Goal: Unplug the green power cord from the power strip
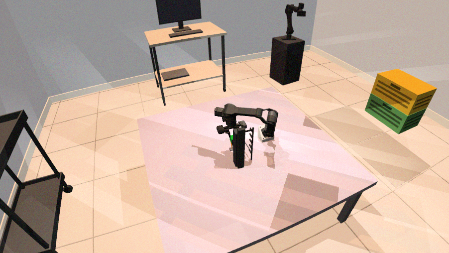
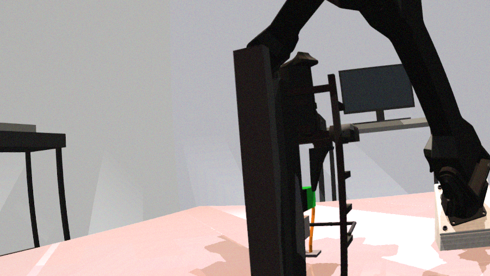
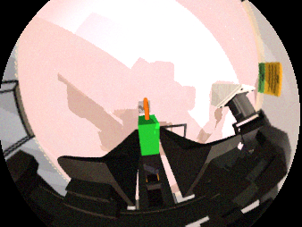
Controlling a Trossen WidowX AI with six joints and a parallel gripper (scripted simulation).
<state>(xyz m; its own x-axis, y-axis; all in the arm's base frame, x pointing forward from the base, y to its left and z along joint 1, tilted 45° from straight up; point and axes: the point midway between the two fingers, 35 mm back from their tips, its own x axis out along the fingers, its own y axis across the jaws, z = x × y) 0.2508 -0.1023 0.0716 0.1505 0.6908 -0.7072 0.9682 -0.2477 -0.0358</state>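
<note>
My gripper tip is now 30 mm to the right of the green plug.
</note>
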